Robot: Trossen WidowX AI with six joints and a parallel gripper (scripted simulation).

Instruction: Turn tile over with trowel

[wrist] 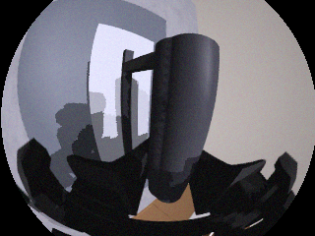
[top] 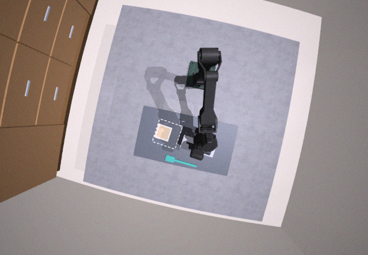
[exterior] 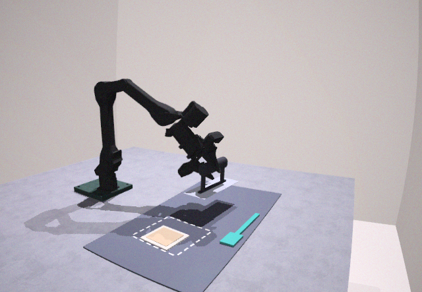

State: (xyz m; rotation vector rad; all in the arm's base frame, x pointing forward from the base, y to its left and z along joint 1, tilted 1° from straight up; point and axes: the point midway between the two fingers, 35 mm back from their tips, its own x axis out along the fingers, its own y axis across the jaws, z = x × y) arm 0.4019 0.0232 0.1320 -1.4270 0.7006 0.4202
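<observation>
Now: gripper tip 110 mm short of the teal trowel, 90 mm to the left of it and 120 mm above it. Also, from my gripper tip: grey mat (30 mm behind, 50 mm to the right, 150 mm below); then tile (70 mm behind, 210 mm to the right, 120 mm below).
</observation>
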